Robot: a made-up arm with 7 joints.
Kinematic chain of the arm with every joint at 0, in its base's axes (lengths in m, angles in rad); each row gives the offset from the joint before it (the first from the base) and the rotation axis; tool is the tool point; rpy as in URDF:
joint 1: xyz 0 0 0.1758 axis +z
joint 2: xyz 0 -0.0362 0.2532 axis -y
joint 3: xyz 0 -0.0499 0.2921 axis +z
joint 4: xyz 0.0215 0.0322 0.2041 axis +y
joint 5: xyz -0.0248 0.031 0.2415 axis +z
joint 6: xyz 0 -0.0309 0.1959 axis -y
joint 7: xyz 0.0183 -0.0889 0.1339 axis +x
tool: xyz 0 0 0 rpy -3.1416 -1.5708 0
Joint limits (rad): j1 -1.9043..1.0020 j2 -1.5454..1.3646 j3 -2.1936..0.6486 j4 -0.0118..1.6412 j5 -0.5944..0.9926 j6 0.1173..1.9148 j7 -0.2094..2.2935
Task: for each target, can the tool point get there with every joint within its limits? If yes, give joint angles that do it. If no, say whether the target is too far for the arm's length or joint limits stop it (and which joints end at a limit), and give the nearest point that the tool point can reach.
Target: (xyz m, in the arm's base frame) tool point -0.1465 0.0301 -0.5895
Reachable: no: joint limits stop it (at a limit: joint 1, joint 2, joint 4, joint 5, joint 6) | nearest point -0.2441 -0.3324 -0.1473 | short by 0.580 m
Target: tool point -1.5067 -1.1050 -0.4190
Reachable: no: too far | nearest point -0.6990 -0.6717 0.1287 | short by 1.068 m
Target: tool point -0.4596 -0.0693 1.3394
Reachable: yes | joints -0.2493 0.3621 -1.6413 0.4100 0.1276 1.2577 1.7569
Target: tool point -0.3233 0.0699 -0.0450
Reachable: no: joint limits stop it (at a limit: joint 1, joint 2, joint 4, joint 5, joint 6) | nearest point -0.4620 -0.2552 -0.0843 | short by 0.356 m
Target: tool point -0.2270 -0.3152 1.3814
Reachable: yes | joints -1.1058 0.0432 -0.7314 0.8651 -0.1150 0.9495 0.0665
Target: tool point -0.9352 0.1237 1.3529
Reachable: no: too far | nearest point -0.7716 0.1021 1.1913 | short by 0.231 m
